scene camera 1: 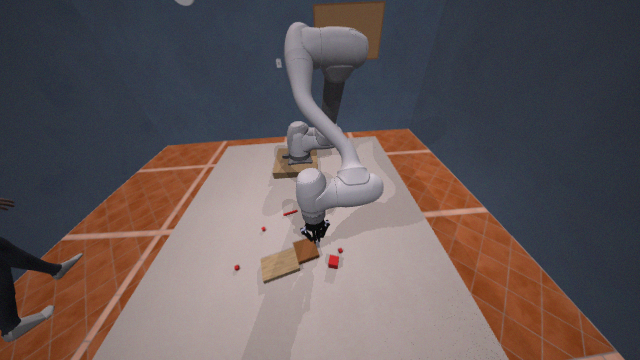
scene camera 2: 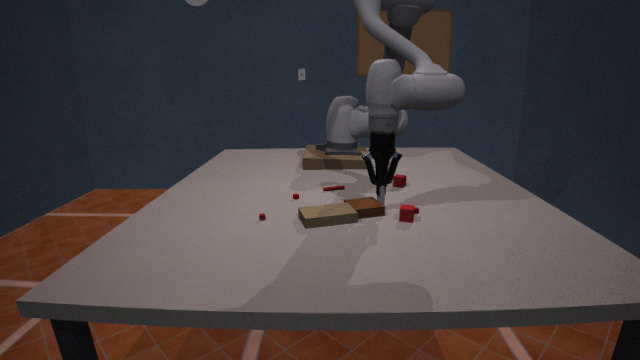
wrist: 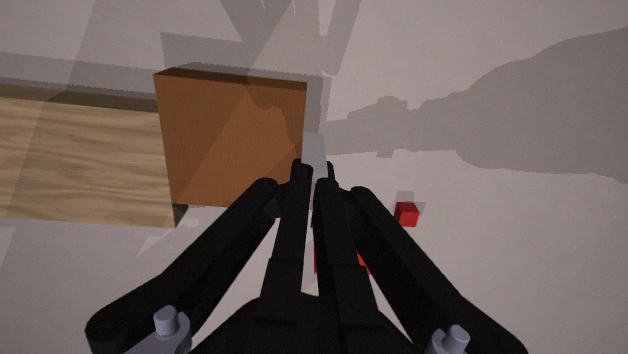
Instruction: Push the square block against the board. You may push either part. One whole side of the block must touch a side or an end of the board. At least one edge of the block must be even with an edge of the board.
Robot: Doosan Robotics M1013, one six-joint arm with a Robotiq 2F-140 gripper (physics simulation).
Path:
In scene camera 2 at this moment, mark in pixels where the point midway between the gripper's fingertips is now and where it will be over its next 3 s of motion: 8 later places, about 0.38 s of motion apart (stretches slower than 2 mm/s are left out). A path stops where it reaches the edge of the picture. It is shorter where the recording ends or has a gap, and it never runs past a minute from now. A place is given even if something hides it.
My gripper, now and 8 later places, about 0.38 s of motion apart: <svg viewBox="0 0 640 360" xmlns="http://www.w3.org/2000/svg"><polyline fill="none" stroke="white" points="380,204 383,204 384,187 374,182 337,176 336,201 337,202 338,203 340,205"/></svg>

